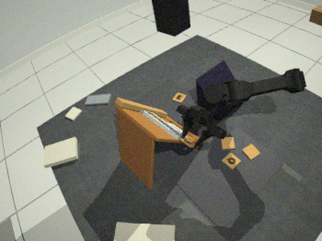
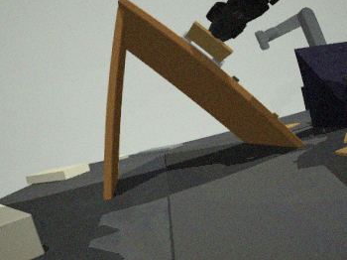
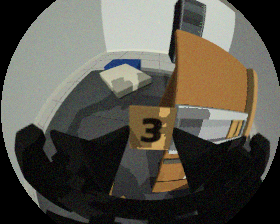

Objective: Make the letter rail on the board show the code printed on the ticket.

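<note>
The white ticket is 13 cm to the right of my gripper tip, 8 cm below it and 6 cm behind it. Round my gripper tip: cream block (52 cm to the right, 37 cm ahead, 16 cm below); then small cream card (71 cm to the right, 18 cm ahead, 17 cm below); then grey card (68 cm to the right, 17 cm below, 2 cm ahead).
</note>
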